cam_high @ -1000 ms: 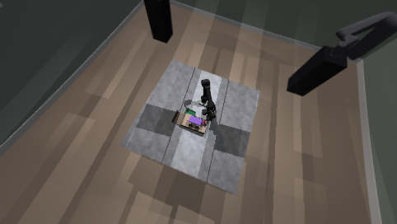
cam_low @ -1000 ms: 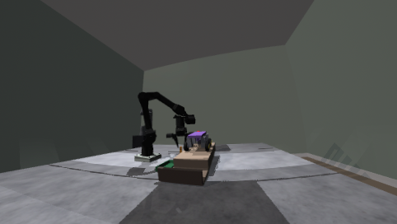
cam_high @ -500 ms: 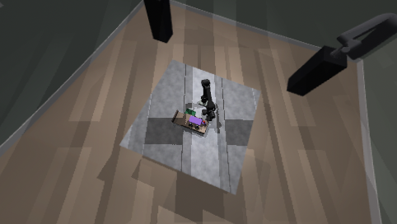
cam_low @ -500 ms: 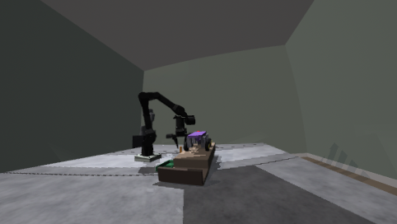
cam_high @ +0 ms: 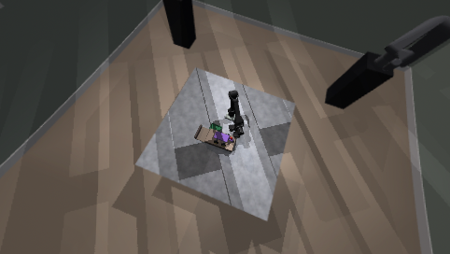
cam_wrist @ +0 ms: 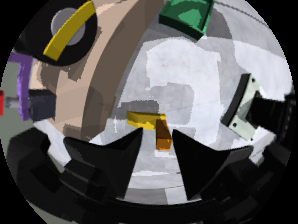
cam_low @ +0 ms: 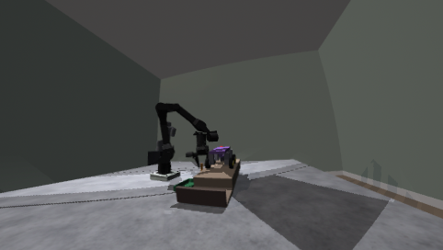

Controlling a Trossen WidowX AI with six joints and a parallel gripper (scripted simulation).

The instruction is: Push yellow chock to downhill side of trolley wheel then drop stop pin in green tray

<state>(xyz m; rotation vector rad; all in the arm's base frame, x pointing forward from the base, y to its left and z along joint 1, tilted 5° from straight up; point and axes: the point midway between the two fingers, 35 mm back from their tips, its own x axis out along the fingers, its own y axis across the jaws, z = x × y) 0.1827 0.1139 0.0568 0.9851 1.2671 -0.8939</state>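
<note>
Now: the yellow chock 20 mm ahead of my gripper tip and 20 mm below it. Round my gripper tip: wooden ramp: 140 mm ahead, 110 mm to the right, 10 mm above; red-headed stop pin: 130 mm ahead, 10 mm to the right, 90 mm above; purple trolley: 140 mm ahead, 100 mm to the right, 70 mm above.
</note>
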